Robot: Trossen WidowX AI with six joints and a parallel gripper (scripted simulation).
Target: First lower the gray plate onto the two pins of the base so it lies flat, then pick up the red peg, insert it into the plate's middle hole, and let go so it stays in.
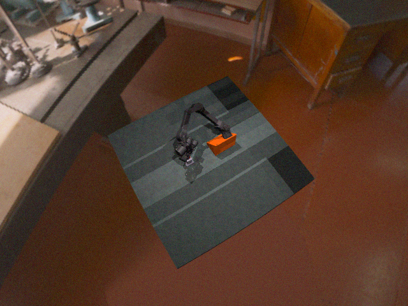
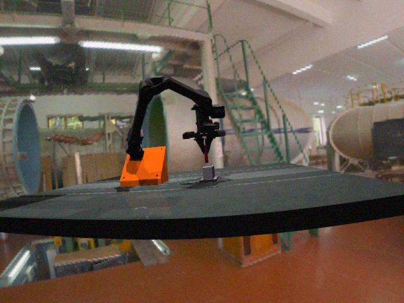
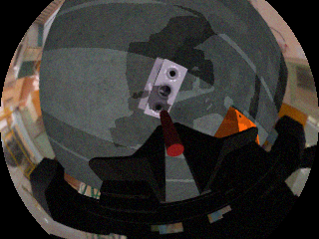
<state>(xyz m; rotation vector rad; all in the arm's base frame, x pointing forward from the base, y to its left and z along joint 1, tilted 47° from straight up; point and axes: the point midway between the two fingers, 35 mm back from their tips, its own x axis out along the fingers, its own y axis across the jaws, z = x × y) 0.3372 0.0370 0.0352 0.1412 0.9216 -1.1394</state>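
My gripper tip is now 10 mm short of the gray plate, 30 mm to the left of it and 70 mm above it. From my gripper tip the other things lie so: base: 10 mm ahead, 30 mm to the right, 110 mm below; then red peg: right at my gripper tip.
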